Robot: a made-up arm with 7 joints.
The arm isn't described. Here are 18 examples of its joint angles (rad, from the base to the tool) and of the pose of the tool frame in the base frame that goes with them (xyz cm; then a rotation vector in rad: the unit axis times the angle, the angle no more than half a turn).
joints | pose
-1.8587 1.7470 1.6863 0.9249 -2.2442 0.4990 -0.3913 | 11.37 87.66 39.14 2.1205 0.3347 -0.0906
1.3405 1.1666 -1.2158 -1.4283 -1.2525 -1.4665 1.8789 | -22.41 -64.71 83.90 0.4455 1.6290 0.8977
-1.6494 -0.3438 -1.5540 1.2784 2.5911 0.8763 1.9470 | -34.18 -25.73 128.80 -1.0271 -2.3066 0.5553
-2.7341 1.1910 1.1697 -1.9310 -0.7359 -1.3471 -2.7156 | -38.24 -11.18 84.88 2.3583 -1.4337 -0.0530
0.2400 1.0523 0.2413 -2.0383 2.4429 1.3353 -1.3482 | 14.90 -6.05 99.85 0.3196 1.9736 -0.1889
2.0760 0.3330 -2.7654 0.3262 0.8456 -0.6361 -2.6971 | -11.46 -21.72 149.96 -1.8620 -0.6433 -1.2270
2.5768 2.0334 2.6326 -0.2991 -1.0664 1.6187 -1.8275 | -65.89 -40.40 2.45 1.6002 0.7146 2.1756
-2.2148 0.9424 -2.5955 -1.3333 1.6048 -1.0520 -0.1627 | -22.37 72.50 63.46 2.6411 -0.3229 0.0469
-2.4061 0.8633 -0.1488 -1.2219 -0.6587 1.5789 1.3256 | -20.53 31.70 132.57 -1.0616 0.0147 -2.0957
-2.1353 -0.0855 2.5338 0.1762 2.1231 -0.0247 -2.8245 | 13.87 -8.41 155.51 1.6315 -2.1180 1.2693
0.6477 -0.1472 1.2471 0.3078 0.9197 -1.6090 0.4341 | -13.28 0.52 150.47 -1.8694 -0.0567 1.0449
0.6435 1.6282 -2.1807 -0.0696 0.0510 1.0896 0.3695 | 80.21 -56.97 43.98 -2.8810 0.7303 0.1850
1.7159 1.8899 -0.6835 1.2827 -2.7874 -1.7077 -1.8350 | 9.24 -53.97 5.52 2.4968 0.9175 -0.0172
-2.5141 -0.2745 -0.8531 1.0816 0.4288 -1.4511 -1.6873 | -10.81 -17.21 138.62 0.0812 -1.5735 0.3323
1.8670 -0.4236 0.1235 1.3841 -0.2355 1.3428 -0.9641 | -10.96 -9.36 125.74 -0.7548 2.2685 1.4521
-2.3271 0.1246 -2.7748 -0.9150 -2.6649 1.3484 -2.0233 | -17.90 43.34 127.46 2.0598 0.4558 -0.7038
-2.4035 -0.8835 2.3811 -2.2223 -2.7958 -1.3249 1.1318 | -1.12 -24.10 102.17 -1.2117 0.7121 -1.0269
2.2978 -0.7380 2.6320 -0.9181 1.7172 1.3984 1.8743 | 38.13 7.53 136.34 -0.0826 -0.2589 0.3149
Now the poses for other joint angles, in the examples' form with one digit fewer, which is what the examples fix.
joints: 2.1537 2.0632 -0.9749 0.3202 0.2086 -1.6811 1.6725
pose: -41.3 -62.1 5.1 -1.477 -0.693 -1.734
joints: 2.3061 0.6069 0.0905 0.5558 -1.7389 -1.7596 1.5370
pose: -49.5 -43.0 112.5 1.879 1.299 1.164
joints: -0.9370 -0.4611 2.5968 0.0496 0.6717 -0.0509 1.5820
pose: -25.6 -33.6 148.1 -1.645 -0.139 -0.971
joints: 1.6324 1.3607 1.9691 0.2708 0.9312 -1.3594 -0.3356
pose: -12.0 -94.4 77.0 0.294 0.551 -0.143
